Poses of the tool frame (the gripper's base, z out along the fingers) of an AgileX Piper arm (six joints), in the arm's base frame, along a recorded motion.
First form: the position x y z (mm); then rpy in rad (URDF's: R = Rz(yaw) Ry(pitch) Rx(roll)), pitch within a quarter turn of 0, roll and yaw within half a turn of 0.
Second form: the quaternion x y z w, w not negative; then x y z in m. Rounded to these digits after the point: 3 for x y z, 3 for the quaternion.
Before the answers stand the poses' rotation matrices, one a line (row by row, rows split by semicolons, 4 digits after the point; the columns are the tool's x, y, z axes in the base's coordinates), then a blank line. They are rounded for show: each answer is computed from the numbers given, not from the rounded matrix.
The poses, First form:
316 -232 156 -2.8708 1.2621 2.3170
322 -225 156 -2.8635 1.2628 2.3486
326 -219 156 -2.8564 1.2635 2.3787
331 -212 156 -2.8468 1.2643 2.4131
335 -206 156 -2.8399 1.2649 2.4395
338 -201 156 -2.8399 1.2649 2.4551
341 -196 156 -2.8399 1.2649 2.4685
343 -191 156 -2.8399 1.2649 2.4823
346 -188 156 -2.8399 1.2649 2.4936
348 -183 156 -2.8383 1.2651 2.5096
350 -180 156 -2.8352 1.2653 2.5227
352 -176 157 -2.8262 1.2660 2.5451
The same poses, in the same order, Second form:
-0.2062 0.8805 0.4268; 0.2231 0.4670 -0.8557; -0.9527 -0.0813 -0.2927
-0.2127 0.8687 0.4474; 0.2160 0.4884 -0.8455; -0.9529 -0.0832 -0.2915
-0.2186 0.8569 0.4667; 0.2090 0.5083 -0.8354; -0.9532 -0.0851 -0.2903
-0.2251 0.8437 0.4873; 0.2009 0.5296 -0.8241; -0.9534 -0.0877 -0.2887
-0.2299 0.8330 0.5033; 0.1945 0.5460 -0.8149; -0.9536 -0.0895 -0.2875
-0.2329 0.8244 0.5159; 0.1909 0.5589 -0.8069; -0.9536 -0.0895 -0.2875
-0.2355 0.8168 0.5267; 0.1877 0.5699 -0.7999; -0.9536 -0.0895 -0.2875
-0.2380 0.8089 0.5377; 0.1845 0.5812 -0.7926; -0.9536 -0.0895 -0.2875
-0.2401 0.8022 0.5466; 0.1818 0.5903 -0.7865; -0.9536 -0.0895 -0.2875
-0.2428 0.7936 0.5579; 0.1778 0.6018 -0.7786; -0.9536 -0.0899 -0.2872
-0.2450 0.7874 0.5656; 0.1745 0.6097 -0.7732; -0.9537 -0.0907 -0.2868
-0.2483 0.7788 0.5760; 0.1686 0.6203 -0.7660; -0.9539 -0.0931 -0.2853

0.394 0.701 -0.334 0.492 0.316 -0.232 0.156
0.384 0.706 -0.329 0.496 0.322 -0.225 0.156
0.375 0.710 -0.324 0.500 0.326 -0.219 0.156
0.365 0.715 -0.319 0.504 0.331 -0.212 0.156
0.358 0.718 -0.315 0.507 0.335 -0.206 0.156
0.352 0.721 -0.311 0.510 0.338 -0.201 0.156
0.347 0.723 -0.307 0.512 0.341 -0.196 0.156
0.342 0.726 -0.304 0.514 0.343 -0.191 0.156
0.338 0.728 -0.301 0.515 0.346 -0.188 0.156
0.333 0.730 -0.297 0.518 0.348 -0.183 0.156
0.329 0.732 -0.295 0.519 0.350 -0.180 0.156
0.323 0.734 -0.293 0.521 0.352 -0.176 0.157

